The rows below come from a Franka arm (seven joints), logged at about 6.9 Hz.
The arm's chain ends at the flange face. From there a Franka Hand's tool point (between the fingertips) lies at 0.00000 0.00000 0.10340 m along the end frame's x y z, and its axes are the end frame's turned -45 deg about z.
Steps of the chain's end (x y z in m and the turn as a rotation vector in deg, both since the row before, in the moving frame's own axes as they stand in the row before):
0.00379, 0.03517, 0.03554, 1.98, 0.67, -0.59
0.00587, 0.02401, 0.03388, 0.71, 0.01, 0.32
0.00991, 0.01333, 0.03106, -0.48, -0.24, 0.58
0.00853, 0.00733, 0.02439, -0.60, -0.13, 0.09
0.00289, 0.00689, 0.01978, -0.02, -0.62, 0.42
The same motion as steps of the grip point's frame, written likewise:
-0.01882, 0.02586, 0.03547, 0.93, 1.87, -0.59
-0.01191, 0.02024, 0.03387, 0.49, 0.51, 0.32
-0.00334, 0.01673, 0.03106, -0.17, -0.51, 0.58
-0.00008, 0.01181, 0.02438, -0.33, -0.52, 0.09
-0.00364, 0.00615, 0.01977, 0.42, -0.45, 0.42

